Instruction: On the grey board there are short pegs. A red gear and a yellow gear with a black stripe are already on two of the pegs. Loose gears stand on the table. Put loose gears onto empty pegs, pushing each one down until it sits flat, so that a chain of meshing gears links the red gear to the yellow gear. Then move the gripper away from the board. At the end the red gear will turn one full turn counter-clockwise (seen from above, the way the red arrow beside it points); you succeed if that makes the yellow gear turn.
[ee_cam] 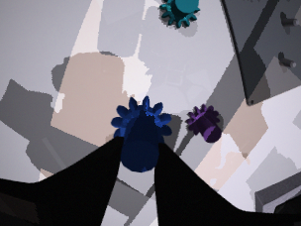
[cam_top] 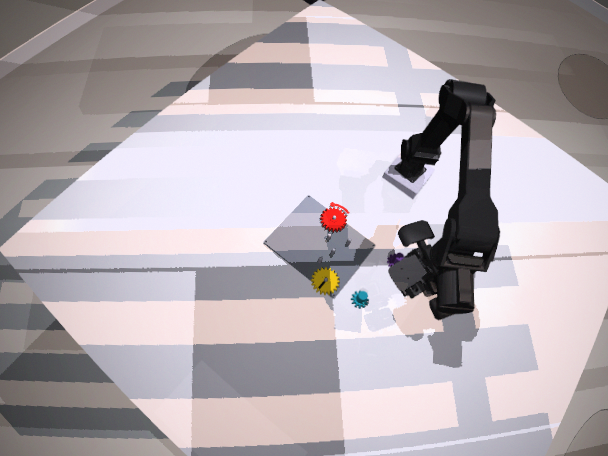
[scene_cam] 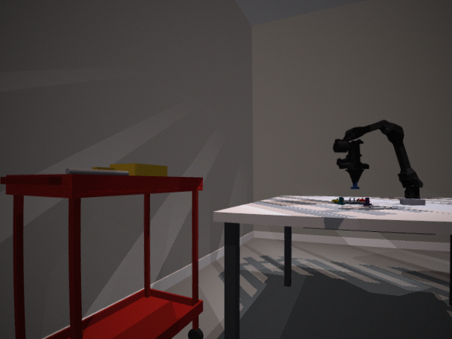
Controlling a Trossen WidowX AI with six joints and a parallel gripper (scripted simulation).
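Right now the grey board is 50 mm ahead of my gripper tip, 220 mm to the right of it and 110 mm below it. From my gripper tip the other things lie so: purple gear: 50 mm behind, 60 mm to the right, 100 mm below; teal gear: 80 mm ahead, 60 mm to the right, 100 mm below; blue gear: 10 mm below.
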